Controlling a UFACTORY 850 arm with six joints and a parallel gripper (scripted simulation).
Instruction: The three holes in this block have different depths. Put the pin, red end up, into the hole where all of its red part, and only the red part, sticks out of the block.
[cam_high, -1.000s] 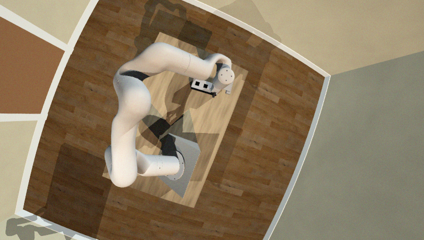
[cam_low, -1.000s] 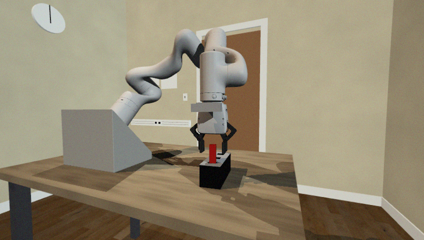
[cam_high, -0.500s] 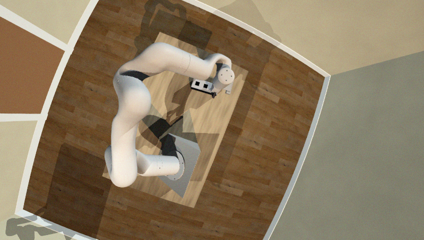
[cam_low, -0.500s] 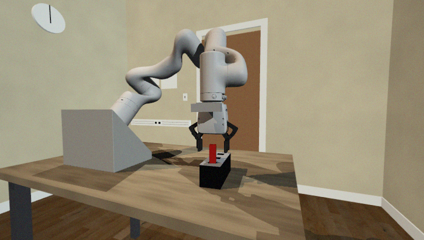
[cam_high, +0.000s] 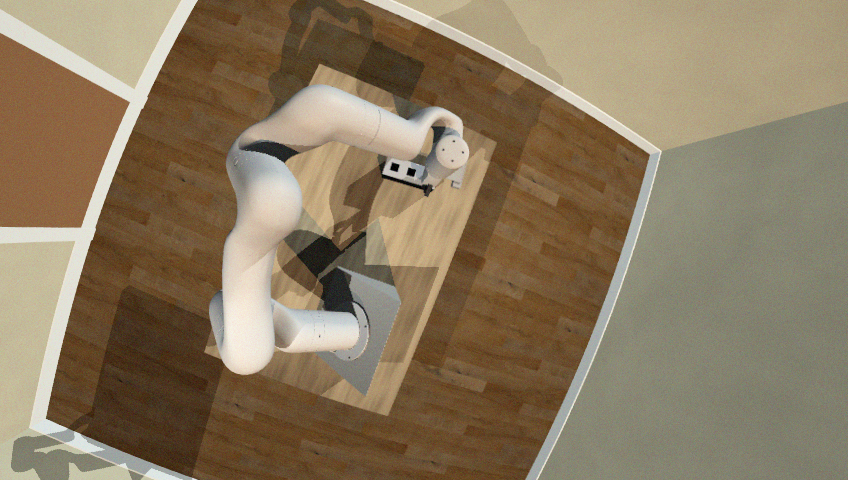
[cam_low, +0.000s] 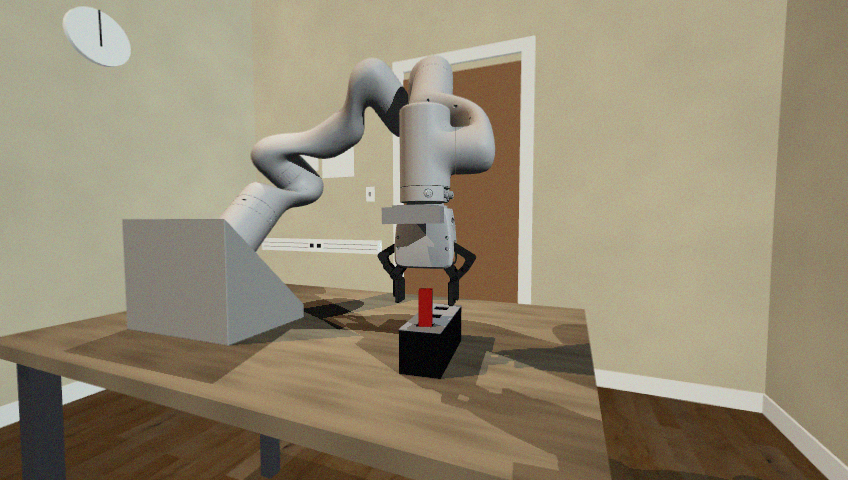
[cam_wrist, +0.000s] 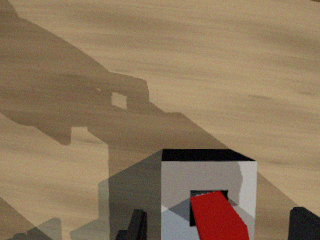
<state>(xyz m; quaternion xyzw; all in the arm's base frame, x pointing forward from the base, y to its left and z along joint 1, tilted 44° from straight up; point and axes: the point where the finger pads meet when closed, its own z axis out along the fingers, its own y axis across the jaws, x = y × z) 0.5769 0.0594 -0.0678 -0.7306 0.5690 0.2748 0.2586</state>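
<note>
My hand is 2 cm above the pin. Also, from my hand: black block: 1 cm behind, 6 cm to the left, 8 cm below.
</note>
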